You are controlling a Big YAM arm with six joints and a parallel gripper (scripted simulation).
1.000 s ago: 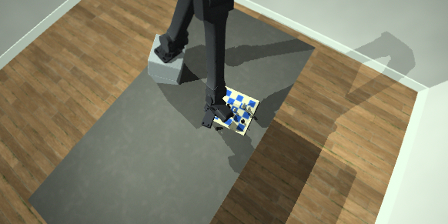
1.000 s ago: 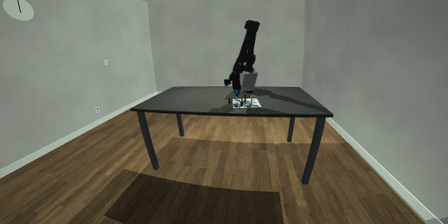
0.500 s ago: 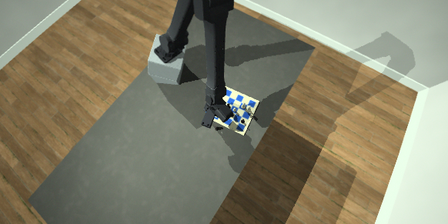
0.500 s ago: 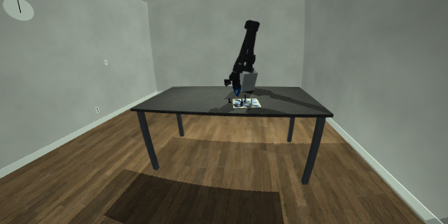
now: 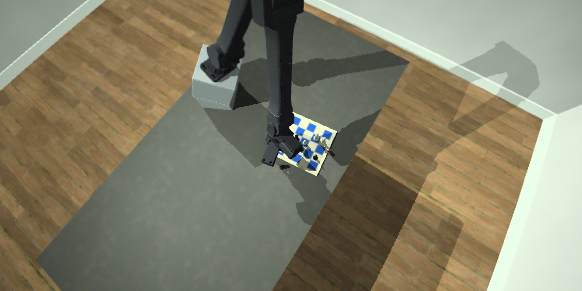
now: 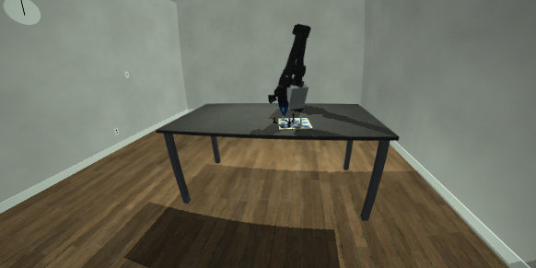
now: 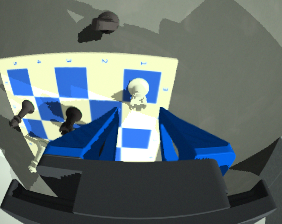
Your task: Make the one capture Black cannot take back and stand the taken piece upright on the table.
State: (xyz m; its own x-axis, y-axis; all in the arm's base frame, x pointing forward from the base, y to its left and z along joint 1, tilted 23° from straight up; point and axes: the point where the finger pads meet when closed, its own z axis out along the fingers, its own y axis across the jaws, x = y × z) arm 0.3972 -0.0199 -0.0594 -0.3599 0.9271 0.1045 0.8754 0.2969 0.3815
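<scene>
Now: the white piece 30 mm below my hand. Also, from my hand: black piece: 50 mm ahead, 60 mm to the right, 40 mm below; then cream chessboard: 50 mm ahead, 90 mm to the left, 50 mm below.
</scene>
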